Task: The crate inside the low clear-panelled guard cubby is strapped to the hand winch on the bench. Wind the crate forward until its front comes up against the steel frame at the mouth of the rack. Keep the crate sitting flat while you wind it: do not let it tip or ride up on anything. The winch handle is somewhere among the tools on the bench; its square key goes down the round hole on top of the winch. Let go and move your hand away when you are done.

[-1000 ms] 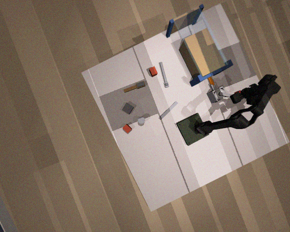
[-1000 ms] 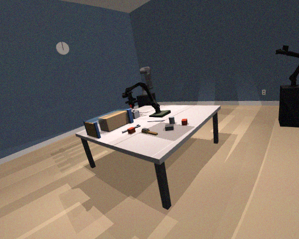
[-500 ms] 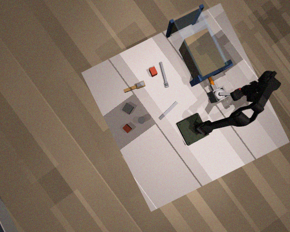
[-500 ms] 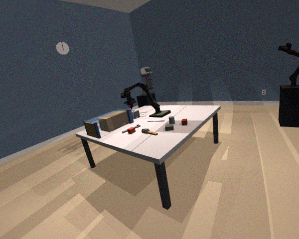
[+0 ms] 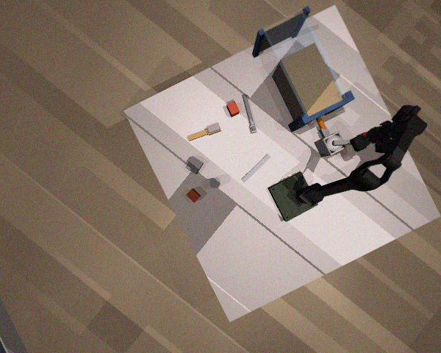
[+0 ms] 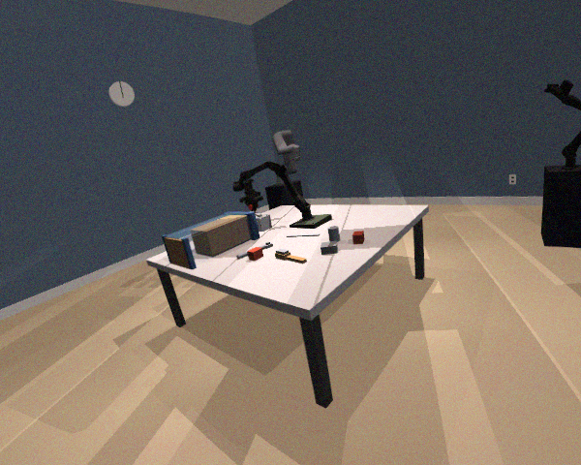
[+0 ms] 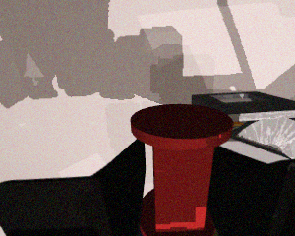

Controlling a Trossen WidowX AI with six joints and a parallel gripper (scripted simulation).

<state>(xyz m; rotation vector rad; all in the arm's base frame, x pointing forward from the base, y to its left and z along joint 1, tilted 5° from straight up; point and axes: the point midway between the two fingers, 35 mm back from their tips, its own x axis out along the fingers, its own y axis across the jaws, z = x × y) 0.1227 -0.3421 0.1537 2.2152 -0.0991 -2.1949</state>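
My gripper tip is 2 cm below the red knob and 1 cm past it. Round my gripper tip: winch handle: 4 cm to the left, 1 cm below, 1 cm ahead; then blue frame: 20 cm ahead, 9 cm to the left, 1 cm below; then grey winch: 9 cm to the left, 8 cm below, 3 cm ahead.
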